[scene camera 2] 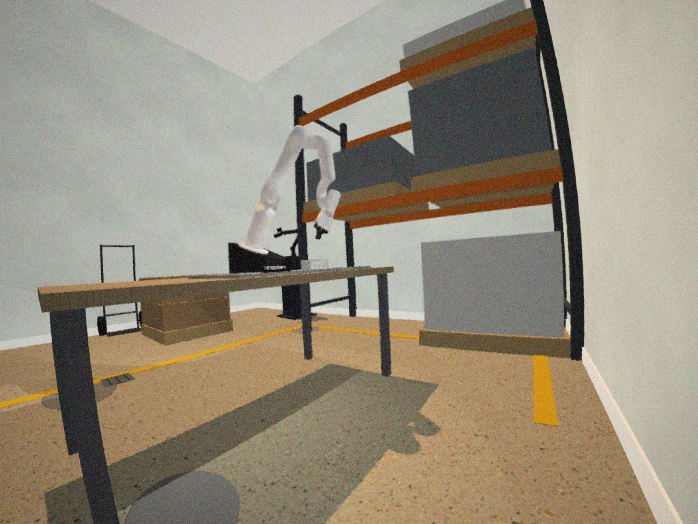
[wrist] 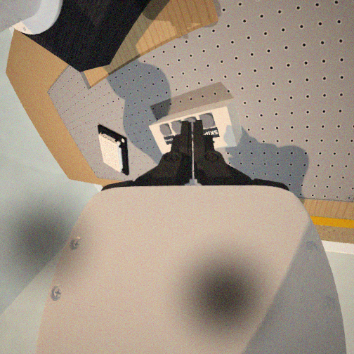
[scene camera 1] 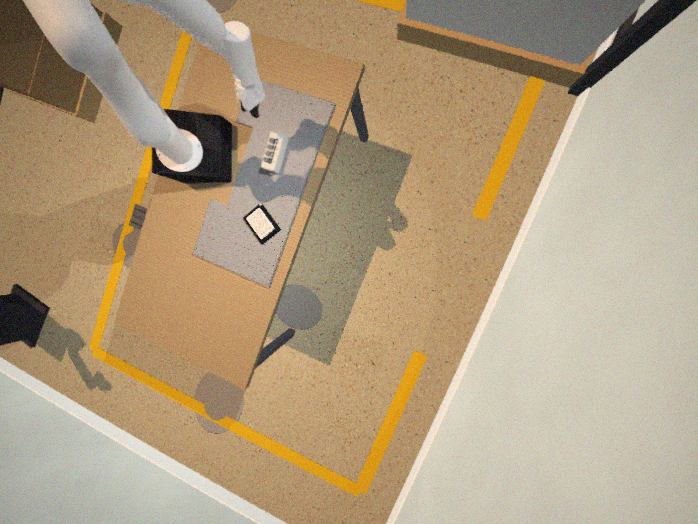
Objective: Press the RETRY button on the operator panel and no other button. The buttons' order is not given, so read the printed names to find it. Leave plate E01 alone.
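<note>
The operator panel (scene camera 1: 270,166) (scene camera 2: 314,263) (wrist: 223,116) is a pale box with a row of grey round buttons. In the wrist view I can partly read SKIP beside the rightmost button (wrist: 206,120). My fingers cover the label of the button just left of it, and the other labels are partly hidden or unreadable. My gripper (scene camera 1: 255,114) (scene camera 2: 320,235) (wrist: 192,135) is shut and empty. It is above the table, apart from the panel, and its tips overlap the button row in the wrist view. A light plate in a black frame (scene camera 1: 261,223) (wrist: 111,151) lies apart from the panel; its print is not legible.
The panel and framed plate are on a grey perforated board (scene camera 1: 225,239) (wrist: 280,100) on the wooden table (scene camera 1: 186,293) (scene camera 2: 140,286). The black arm base (scene camera 1: 217,149) (wrist: 95,40) stands beside the board. A storage rack (scene camera 2: 563,169) stands behind the table.
</note>
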